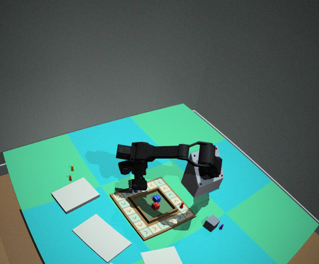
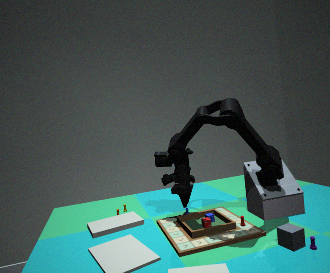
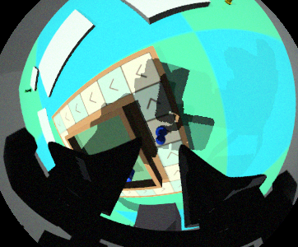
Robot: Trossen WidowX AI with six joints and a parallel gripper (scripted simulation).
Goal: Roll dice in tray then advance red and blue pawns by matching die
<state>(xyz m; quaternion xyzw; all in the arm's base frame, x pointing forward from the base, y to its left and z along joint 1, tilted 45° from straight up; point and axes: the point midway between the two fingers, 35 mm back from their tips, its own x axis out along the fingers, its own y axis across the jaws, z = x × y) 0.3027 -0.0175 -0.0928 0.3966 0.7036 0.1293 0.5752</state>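
Now: the blue pawn 30 mm below my gripper tip. Round my gripper tip: orange pawn: 270 mm ahead, 170 mm to the right, 40 mm below; then yellow pawn: 240 mm ahead, 230 mm to the right, 40 mm below; then red pawn: 160 mm to the left, 150 mm behind, 30 mm below.
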